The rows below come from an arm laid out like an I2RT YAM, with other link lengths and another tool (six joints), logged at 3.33 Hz.
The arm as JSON. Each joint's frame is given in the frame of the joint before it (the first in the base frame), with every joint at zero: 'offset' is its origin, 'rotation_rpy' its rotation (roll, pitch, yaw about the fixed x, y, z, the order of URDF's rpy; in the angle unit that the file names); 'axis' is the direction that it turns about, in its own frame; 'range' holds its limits. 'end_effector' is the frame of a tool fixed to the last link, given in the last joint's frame.
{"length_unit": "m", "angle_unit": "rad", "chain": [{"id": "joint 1", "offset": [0.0, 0.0, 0.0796], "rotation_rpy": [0.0, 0.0, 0.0], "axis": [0.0, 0.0, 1.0], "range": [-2.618, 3.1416]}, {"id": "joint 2", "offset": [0.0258, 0.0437, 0.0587], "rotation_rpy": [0.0, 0.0, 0.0], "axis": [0.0, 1.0, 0.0], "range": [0.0, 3.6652]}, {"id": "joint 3", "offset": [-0.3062, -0.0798, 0.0], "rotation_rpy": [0.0, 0.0, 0.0], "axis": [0.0, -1.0, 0.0], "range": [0.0, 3.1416]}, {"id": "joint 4", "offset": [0.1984, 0.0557, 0.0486], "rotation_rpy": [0.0, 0.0, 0.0], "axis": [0.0, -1.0, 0.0], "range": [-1.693, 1.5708]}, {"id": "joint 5", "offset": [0.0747, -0.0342, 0.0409], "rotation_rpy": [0.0, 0.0, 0.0], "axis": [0.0, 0.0, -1.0], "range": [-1.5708, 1.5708]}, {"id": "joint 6", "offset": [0.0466, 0.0, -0.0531], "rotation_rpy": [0.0, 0.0, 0.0], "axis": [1.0, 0.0, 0.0], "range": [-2.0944, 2.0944]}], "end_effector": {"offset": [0.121, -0.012, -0.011], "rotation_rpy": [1.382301, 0.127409, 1.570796]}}
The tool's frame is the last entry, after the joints.
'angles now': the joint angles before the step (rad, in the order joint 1, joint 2, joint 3, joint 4, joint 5, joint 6). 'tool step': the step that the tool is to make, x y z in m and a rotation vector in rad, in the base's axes. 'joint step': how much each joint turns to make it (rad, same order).
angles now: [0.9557 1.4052 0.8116 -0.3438 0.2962 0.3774]
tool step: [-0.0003 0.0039 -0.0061 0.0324 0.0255 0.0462]
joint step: [-0.0338 0.0016 -0.0294 0.0526 -0.0798 -0.0414]
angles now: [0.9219 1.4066 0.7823 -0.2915 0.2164 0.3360]
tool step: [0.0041 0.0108 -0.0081 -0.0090 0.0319 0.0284]
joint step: [-0.0091 0.0596 0.0243 0.0124 -0.0384 -0.0185]
